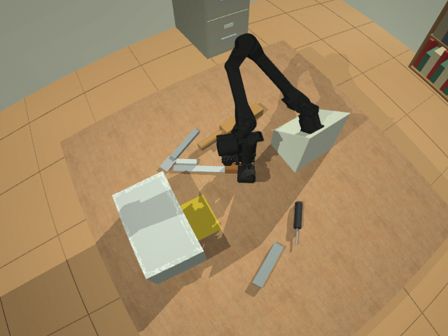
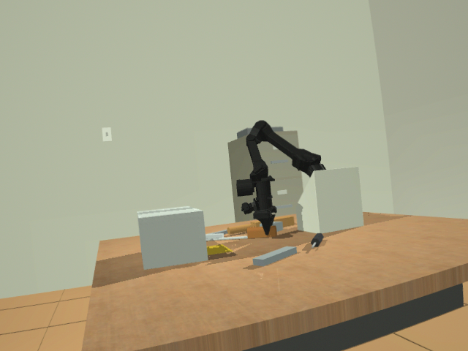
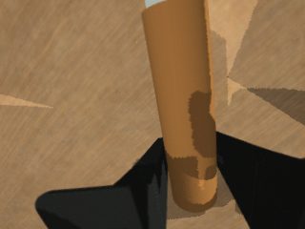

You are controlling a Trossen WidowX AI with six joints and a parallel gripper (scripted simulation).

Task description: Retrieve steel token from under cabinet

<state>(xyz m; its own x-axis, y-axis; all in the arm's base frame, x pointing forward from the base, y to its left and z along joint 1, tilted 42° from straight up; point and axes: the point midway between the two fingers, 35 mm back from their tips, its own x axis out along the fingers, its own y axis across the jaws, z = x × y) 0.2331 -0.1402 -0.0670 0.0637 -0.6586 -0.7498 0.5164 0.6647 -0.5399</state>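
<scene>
The black screwdriver is 5 cm behind my gripper tip and 29 cm to the left of it. Also, from my gripper tip: wooden-handled tool: 3 cm behind, 19 cm to the right, 1 cm above; then grey L-shaped square: 20 cm ahead, 19 cm to the right; then grey block: 7 cm behind, 13 cm to the right, 1 cm above.
</scene>
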